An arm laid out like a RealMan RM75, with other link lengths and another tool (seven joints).
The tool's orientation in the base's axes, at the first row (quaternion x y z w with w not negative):
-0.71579, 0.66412, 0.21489, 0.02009
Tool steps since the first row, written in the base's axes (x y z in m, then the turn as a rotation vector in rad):
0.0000, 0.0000, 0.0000, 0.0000, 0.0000, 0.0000
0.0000, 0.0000, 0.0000, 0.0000, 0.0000, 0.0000
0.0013, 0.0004, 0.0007, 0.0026, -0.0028, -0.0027
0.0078, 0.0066, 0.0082, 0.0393, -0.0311, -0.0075
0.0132, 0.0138, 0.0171, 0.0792, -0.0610, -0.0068
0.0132, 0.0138, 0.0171, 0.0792, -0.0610, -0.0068
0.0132, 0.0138, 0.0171, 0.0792, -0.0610, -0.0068
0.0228, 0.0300, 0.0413, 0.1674, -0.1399, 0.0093
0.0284, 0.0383, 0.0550, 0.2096, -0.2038, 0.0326
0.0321, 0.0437, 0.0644, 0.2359, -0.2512, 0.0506
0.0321, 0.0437, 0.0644, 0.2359, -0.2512, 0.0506
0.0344, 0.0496, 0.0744, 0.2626, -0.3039, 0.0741
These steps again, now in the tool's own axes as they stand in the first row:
0.0000, 0.0000, 0.0000, 0.0000, 0.0000, 0.0000
0.0000, 0.0000, 0.0000, 0.0000, 0.0000, 0.0000
-0.0006, -0.0011, -0.0009, 0.0036, -0.0029, 0.0008
-0.0088, -0.0062, -0.0076, 0.0328, -0.0360, -0.0140
-0.0184, -0.0099, -0.0149, 0.0618, -0.0706, -0.0353
-0.0184, -0.0099, -0.0149, 0.0618, -0.0706, -0.0353
-0.0184, -0.0099, -0.0149, 0.0618, -0.0706, -0.0353
-0.0415, -0.0148, -0.0344, 0.1330, -0.1418, -0.0994
-0.0537, -0.0176, -0.0458, 0.1865, -0.1689, -0.1525
-0.0619, -0.0194, -0.0537, 0.2258, -0.1839, -0.1911
-0.0619, -0.0194, -0.0537, 0.2258, -0.1839, -0.1911
-0.0707, -0.0197, -0.0615, 0.2682, -0.1973, -0.2365

